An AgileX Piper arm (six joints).
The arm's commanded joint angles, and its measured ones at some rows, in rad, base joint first. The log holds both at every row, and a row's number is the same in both.
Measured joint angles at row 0:
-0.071, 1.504, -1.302, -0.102, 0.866, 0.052
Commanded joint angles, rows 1 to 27:
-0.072, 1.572, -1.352, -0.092, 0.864, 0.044
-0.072, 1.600, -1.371, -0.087, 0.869, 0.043
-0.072, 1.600, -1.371, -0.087, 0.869, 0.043
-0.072, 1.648, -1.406, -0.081, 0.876, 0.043
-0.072, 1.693, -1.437, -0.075, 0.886, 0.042
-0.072, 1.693, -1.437, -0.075, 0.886, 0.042
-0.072, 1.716, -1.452, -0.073, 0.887, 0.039
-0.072, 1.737, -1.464, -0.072, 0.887, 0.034
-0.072, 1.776, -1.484, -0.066, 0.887, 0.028
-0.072, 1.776, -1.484, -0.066, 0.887, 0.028
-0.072, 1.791, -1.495, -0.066, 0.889, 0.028
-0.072, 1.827, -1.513, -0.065, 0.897, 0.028
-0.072, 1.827, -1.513, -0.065, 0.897, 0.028
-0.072, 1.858, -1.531, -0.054, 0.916, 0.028
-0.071, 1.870, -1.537, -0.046, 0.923, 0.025
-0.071, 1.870, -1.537, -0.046, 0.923, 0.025
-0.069, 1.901, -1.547, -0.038, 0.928, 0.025
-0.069, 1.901, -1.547, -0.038, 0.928, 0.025
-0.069, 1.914, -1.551, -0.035, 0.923, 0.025
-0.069, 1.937, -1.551, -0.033, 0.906, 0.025
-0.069, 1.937, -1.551, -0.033, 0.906, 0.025
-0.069, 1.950, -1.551, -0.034, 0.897, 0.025
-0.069, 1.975, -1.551, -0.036, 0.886, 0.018
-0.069, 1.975, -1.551, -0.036, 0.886, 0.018
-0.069, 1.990, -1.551, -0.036, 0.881, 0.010
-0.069, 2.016, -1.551, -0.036, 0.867, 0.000
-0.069, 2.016, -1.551, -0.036, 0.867, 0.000
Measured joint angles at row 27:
-0.071, 1.983, -1.547, -0.034, 0.889, 0.021
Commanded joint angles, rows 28 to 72:
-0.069, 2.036, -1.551, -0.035, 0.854, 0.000
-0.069, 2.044, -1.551, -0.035, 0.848, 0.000
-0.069, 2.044, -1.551, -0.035, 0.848, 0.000
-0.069, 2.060, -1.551, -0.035, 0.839, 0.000
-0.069, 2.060, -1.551, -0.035, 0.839, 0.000
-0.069, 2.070, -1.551, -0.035, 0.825, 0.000
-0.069, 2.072, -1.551, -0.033, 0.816, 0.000
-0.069, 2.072, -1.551, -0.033, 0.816, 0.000
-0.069, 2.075, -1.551, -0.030, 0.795, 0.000
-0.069, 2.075, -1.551, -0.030, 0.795, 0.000
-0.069, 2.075, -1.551, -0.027, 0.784, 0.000
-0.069, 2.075, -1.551, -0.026, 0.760, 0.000
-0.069, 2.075, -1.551, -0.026, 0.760, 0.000
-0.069, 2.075, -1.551, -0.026, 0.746, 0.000
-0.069, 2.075, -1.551, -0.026, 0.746, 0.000
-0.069, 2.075, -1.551, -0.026, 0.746, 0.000
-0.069, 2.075, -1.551, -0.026, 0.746, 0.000
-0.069, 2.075, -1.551, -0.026, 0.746, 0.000
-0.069, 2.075, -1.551, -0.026, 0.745, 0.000
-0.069, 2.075, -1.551, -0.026, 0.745, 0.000
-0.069, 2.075, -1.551, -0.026, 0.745, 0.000
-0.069, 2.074, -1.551, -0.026, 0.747, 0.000
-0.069, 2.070, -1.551, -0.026, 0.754, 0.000
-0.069, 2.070, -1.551, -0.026, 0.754, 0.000
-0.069, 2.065, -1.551, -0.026, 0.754, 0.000
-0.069, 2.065, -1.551, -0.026, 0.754, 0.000
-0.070, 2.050, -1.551, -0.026, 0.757, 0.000
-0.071, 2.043, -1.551, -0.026, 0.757, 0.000
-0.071, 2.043, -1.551, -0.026, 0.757, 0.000
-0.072, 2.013, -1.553, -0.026, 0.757, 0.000
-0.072, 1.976, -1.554, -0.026, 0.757, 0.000
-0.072, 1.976, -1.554, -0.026, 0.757, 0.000
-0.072, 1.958, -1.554, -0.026, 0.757, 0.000
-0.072, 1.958, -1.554, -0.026, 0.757, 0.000
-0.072, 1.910, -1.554, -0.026, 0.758, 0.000
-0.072, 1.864, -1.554, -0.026, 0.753, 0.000
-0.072, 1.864, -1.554, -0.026, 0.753, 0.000
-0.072, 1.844, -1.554, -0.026, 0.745, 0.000
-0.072, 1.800, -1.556, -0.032, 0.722, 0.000
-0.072, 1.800, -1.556, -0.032, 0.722, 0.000
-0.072, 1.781, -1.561, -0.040, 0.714, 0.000
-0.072, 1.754, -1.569, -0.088, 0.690, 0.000
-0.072, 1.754, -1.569, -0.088, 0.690, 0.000
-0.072, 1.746, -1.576, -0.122, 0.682, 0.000
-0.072, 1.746, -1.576, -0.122, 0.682, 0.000
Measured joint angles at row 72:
-0.071, 1.784, -1.558, -0.052, 0.721, 0.007
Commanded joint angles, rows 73 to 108:
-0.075, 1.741, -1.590, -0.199, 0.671, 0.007
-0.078, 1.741, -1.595, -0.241, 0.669, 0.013
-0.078, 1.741, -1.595, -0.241, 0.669, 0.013
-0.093, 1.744, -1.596, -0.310, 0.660, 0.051
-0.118, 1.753, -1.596, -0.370, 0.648, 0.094
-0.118, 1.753, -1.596, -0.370, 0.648, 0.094
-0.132, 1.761, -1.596, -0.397, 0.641, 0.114
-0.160, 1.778, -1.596, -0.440, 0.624, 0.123
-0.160, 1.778, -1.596, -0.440, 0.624, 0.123
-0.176, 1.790, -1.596, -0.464, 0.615, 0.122
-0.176, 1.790, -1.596, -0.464, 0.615, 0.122
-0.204, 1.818, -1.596, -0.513, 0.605, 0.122
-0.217, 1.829, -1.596, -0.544, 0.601, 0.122
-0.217, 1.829, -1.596, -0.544, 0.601, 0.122
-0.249, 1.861, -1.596, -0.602, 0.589, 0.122
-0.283, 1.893, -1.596, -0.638, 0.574, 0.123
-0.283, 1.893, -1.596, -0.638, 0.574, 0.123
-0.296, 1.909, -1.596, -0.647, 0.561, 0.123
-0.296, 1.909, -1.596, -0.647, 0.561, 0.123
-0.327, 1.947, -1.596, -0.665, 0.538, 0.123
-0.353, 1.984, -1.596, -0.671, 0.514, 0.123
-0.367, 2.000, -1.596, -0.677, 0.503, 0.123
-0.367, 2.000, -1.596, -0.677, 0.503, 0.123
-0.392, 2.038, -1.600, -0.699, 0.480, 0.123
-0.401, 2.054, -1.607, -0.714, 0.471, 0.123
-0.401, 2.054, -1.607, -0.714, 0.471, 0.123
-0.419, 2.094, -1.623, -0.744, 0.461, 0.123
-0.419, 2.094, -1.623, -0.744, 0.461, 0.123
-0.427, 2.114, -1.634, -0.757, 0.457, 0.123
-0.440, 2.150, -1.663, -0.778, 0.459, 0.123
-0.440, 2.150, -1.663, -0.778, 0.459, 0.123
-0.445, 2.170, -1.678, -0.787, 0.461, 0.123
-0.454, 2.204, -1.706, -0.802, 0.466, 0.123
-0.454, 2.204, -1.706, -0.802, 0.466, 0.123
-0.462, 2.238, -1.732, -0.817, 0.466, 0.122
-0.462, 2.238, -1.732, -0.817, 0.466, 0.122
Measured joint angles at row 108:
-0.447, 2.202, -1.694, -0.779, 0.475, 0.119
